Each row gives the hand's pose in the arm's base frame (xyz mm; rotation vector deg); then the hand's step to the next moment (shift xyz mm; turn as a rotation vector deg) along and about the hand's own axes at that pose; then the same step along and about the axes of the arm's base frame.
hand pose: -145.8 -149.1 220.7 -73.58 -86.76 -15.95
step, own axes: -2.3 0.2 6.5 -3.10 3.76 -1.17
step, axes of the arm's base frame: -3.8 3.5 -4.5 3.21 -1.13 -3.68
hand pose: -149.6 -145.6 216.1 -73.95 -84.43 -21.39
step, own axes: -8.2 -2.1 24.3 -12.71 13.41 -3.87
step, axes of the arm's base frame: -15.5 14.2 -14.9 10.99 -4.62 -14.63
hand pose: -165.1 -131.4 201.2 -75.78 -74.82 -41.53
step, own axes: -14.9 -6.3 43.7 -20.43 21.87 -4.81
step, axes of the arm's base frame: -20.3 35.7 -22.1 17.61 -6.04 -23.92
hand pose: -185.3 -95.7 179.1 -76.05 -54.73 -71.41
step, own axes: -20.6 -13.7 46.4 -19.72 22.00 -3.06
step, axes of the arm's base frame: -8.8 49.7 -14.8 18.12 -4.41 -23.12
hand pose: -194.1 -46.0 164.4 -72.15 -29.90 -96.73
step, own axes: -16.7 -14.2 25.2 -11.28 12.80 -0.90
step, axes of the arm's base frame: 1.2 33.3 -2.8 10.98 -1.97 -12.94
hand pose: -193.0 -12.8 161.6 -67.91 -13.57 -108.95
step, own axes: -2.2 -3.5 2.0 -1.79 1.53 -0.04
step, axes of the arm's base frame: -0.9 4.5 0.2 1.44 0.05 -1.87
